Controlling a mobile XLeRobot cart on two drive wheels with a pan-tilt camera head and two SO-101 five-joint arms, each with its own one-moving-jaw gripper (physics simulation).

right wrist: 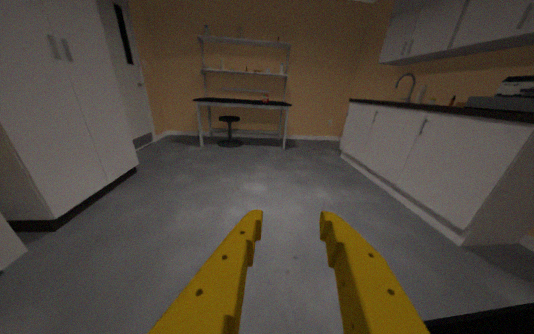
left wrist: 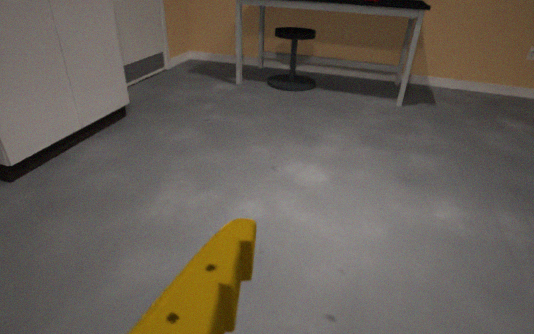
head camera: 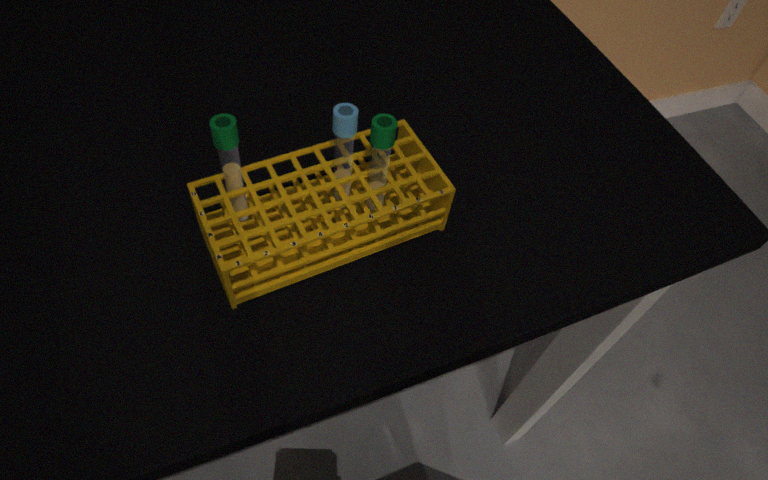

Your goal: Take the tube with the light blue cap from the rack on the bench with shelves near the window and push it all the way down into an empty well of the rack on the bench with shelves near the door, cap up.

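Places are measured from the left arm's base along level axes (x right, y back, z down), in metres.
Pixels of known places: left hand, tool point: [left wrist: 254, 242]; right hand, tool point: [right wrist: 261, 221].
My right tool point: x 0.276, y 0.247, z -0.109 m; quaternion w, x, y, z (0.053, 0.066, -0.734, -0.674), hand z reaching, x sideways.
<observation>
Ahead of a thing's pixels: the offset from my right tool point to its top centre. "spot": to the spot under its first point. Level surfaces: height alone.
The tube with the light blue cap @[dy -0.584, dx +0.012, dz +0.003 m] [head camera: 344, 120] stands cap up in a yellow rack @[spot: dy -0.520, dx -0.104, dz +0.085 m] [head camera: 227, 285], toward its back right. A green-capped tube @[dy -0.564, dx +0.035, dz +0.003 m] [head camera: 384, 131] stands close to its right, and another green-capped tube @[spot: dy -0.593, dx -0.077, dz +0.004 m] [head camera: 224, 131] stands at the rack's left end. The rack sits on a black bench top @[dz +0.122 m] [head camera: 339, 350]. My right gripper [right wrist: 291, 213] is open, with a gap between its jaws and the floor beyond. My left gripper [left wrist: 246, 232] shows one notched jaw, so it is fully open. Neither gripper shows in the head view, and both are away from the rack.
A far bench with shelves [right wrist: 242, 103] [left wrist: 330, 6] stands against the wall, with a red item [right wrist: 265, 99] on top and a stool [right wrist: 229, 119] [left wrist: 295, 34] at it. Tall cabinets [right wrist: 75, 110] [left wrist: 50, 75] stand left, a counter [right wrist: 425, 150] right. A black edge [right wrist: 490, 322] shows bottom right.
</observation>
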